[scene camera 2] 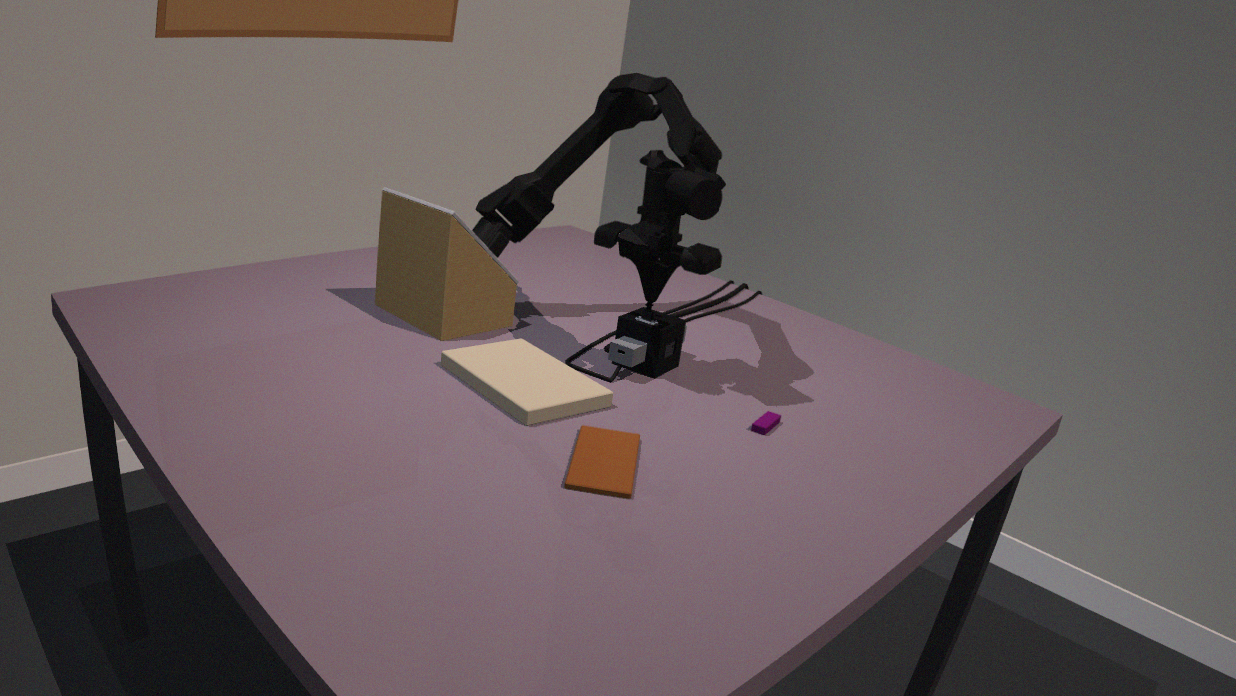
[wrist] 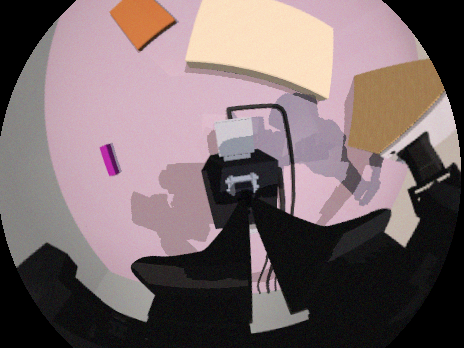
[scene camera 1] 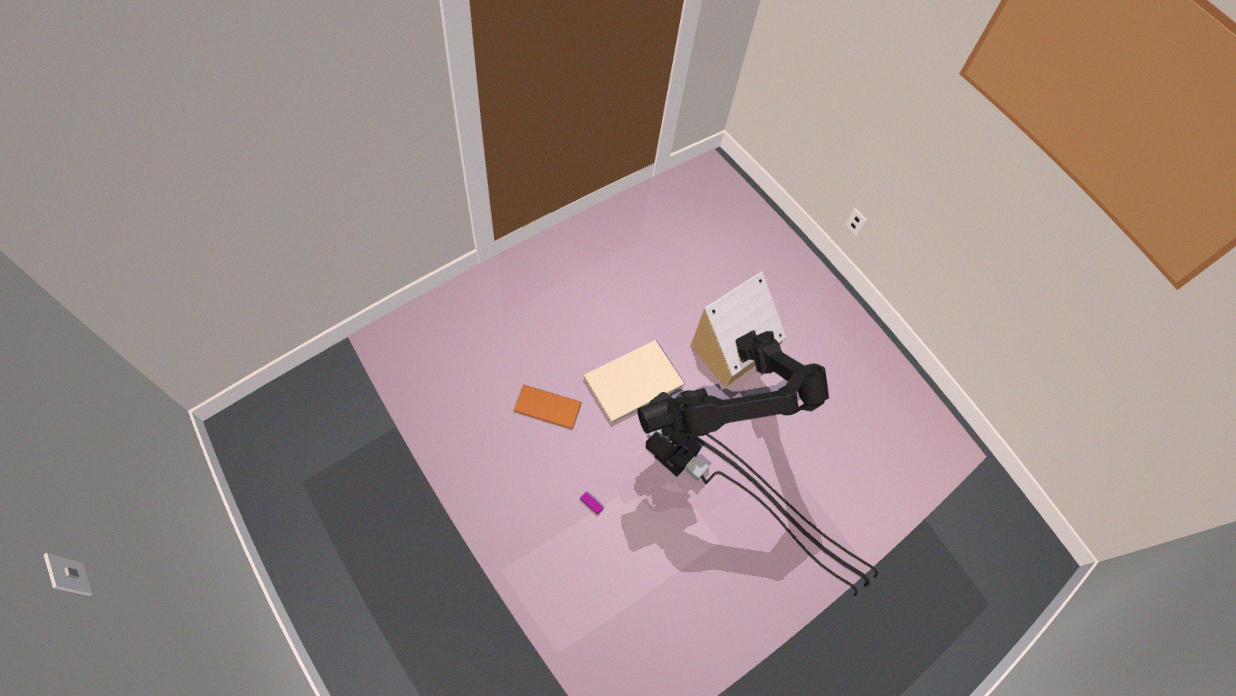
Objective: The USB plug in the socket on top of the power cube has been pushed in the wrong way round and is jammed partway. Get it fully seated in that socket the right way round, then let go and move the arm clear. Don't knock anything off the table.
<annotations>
My gripper shows in scene camera 2 [650, 301], in the wrist view [248, 204] and in scene camera 1 [677, 438]. A cream slab shows in scene camera 2 [532, 386], in the wrist view and in scene camera 1. One and the same spot on the cream slab: [wrist: 295, 51] is [scene camera 1: 650, 379]. The same spot on a black power cube: [wrist: 215, 172] is [scene camera 2: 655, 327].
</annotations>
